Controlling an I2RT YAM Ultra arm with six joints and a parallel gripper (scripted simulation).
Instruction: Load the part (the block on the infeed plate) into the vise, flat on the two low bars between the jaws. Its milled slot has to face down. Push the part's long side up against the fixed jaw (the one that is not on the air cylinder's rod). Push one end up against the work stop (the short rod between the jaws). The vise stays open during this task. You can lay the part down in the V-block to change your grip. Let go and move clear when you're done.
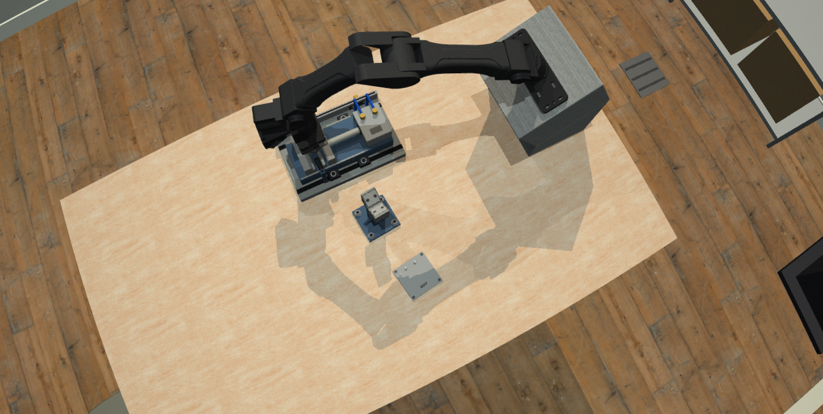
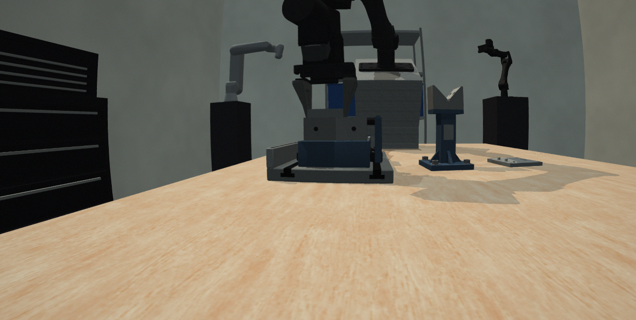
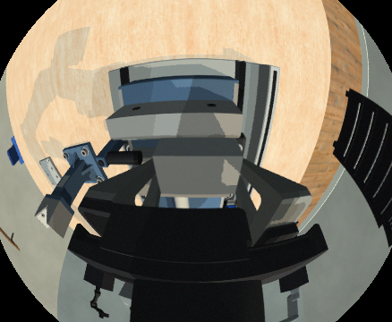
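Right now the part is 1 cm below my hand. Round my hand: work stop rod: 7 cm to the left, 1 cm below, 1 cm ahead; fixed jaw: 4 cm ahead, 2 cm to the left, 2 cm below; vise: 6 cm below, 6 cm behind, 2 cm to the left.
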